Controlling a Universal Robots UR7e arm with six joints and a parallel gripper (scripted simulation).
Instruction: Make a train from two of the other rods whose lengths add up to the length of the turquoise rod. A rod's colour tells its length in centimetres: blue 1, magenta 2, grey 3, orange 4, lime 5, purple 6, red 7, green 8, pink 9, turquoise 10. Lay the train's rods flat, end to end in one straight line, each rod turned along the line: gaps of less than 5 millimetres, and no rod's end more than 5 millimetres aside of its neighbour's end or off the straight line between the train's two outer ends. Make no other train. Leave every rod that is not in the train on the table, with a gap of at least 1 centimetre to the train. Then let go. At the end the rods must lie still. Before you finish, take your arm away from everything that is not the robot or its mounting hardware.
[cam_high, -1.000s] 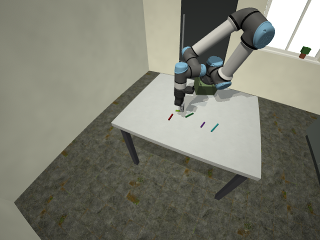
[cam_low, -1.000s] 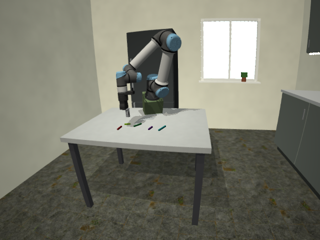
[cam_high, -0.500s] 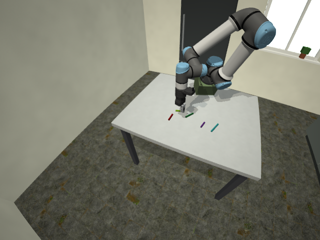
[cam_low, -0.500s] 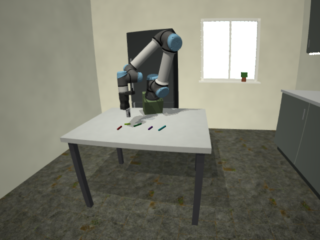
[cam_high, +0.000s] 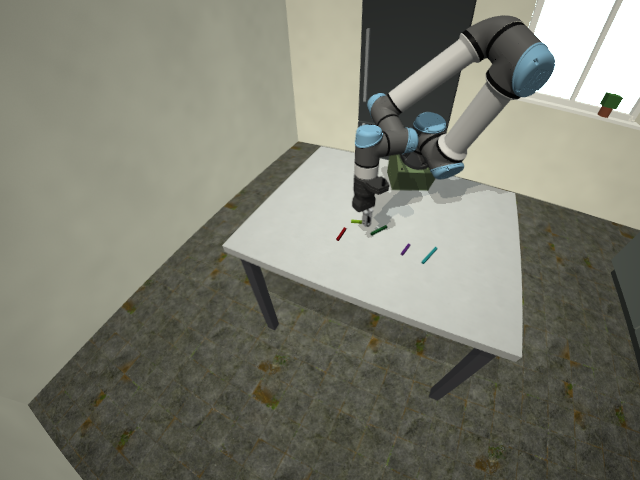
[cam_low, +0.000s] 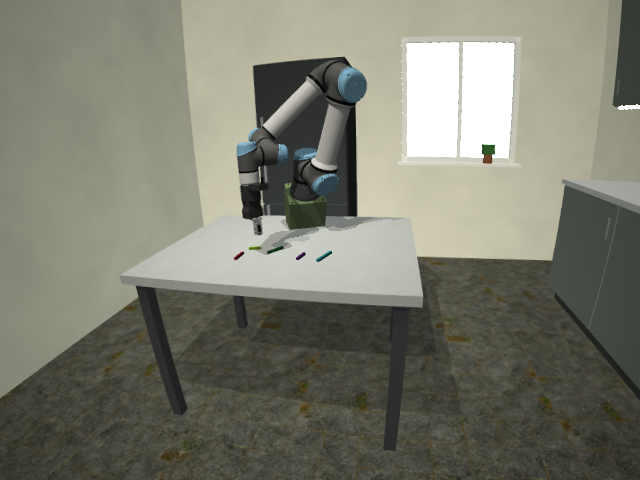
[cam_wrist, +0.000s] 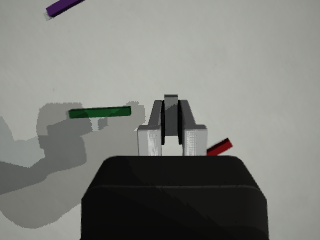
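My gripper is now 90 mm past the green rod, 20 mm to the right of it and 110 mm above it. The rest, counted from my hand: lime rod: 100 mm behind, 70 mm to the right, 110 mm below; then grey rod: 10 mm below; then red rod: 100 mm to the right, 110 mm below.
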